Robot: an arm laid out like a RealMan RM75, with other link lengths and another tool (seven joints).
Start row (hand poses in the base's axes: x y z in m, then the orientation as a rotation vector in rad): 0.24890, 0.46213, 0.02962, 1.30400, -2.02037, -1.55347
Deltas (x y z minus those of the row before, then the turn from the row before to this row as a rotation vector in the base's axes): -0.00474, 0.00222, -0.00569, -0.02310, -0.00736, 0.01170; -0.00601, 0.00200, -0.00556, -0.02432, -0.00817, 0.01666; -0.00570, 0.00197, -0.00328, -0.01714, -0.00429, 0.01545; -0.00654, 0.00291, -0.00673, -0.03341, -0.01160, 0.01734; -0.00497, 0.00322, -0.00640, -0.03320, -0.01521, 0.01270; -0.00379, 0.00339, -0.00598, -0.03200, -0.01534, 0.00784; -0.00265, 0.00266, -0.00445, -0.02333, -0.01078, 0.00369; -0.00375, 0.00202, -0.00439, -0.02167, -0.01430, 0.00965; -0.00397, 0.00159, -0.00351, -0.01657, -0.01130, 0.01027; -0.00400, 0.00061, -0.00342, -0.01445, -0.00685, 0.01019; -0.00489, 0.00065, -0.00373, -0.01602, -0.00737, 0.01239; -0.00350, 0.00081, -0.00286, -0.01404, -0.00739, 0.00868; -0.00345, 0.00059, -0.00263, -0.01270, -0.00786, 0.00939; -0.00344, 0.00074, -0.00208, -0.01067, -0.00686, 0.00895
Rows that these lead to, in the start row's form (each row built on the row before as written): 0.24416, 0.46435, 0.02393, 1.31251, -2.02540, -1.51791; 0.23815, 0.46635, 0.01837, 1.32513, -2.02639, -1.47844; 0.23245, 0.46832, 0.01509, 1.33536, -2.02239, -1.44958; 0.22591, 0.47123, 0.00836, 1.34746, -2.02819, -1.39760; 0.22094, 0.47445, 0.00196, 1.35872, -2.03984, -1.34632; 0.21715, 0.47784, -0.00402, 1.36604, -2.05497, -1.29830; 0.21450, 0.48050, -0.00847, 1.36900, -2.06722, -1.26418; 0.21075, 0.48252, -0.01286, 1.38079, -2.07527, -1.22799; 0.20678, 0.48411, -0.01637, 1.39246, -2.07870, -1.19891; 0.20278, 0.48472, -0.01979, 1.40093, -2.07832, -1.17440; 0.19789, 0.48537, -0.02352, 1.41092, -2.07653, -1.14689; 0.19439, 0.48618, -0.02638, 1.41841, -2.07747, -1.12319; 0.19094, 0.48677, -0.02901, 1.42742, -2.07755, -1.10056; 0.18750, 0.48751, -0.03109, 1.43605, -2.07668, -1.08099
